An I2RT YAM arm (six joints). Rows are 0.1 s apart.
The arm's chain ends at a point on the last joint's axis. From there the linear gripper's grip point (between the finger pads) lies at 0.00 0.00 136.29 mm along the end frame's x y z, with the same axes.
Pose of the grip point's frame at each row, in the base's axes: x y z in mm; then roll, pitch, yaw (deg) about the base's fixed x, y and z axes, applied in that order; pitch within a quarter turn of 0, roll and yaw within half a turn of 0:
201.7 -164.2 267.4 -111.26 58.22 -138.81
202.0 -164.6 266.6 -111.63 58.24 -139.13
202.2 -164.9 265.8 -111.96 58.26 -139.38
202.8 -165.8 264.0 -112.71 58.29 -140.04
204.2 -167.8 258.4 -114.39 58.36 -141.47
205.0 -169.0 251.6 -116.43 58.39 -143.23
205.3 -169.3 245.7 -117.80 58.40 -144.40
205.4 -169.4 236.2 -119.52 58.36 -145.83
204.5 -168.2 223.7 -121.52 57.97 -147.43
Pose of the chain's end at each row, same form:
86.4 -96.3 293.4 -111.26 58.22 -138.81
86.8 -96.7 293.0 -111.63 58.24 -139.13
87.0 -97.2 292.6 -111.96 58.26 -139.38
87.7 -98.2 291.7 -112.71 58.29 -140.04
89.4 -100.5 287.9 -114.39 58.36 -141.47
90.6 -102.2 283.4 -116.43 58.39 -143.23
91.1 -102.8 279.0 -117.80 58.40 -144.40
91.5 -103.4 271.4 -119.52 58.36 -145.83
91.1 -102.8 261.5 -121.52 57.97 -147.43

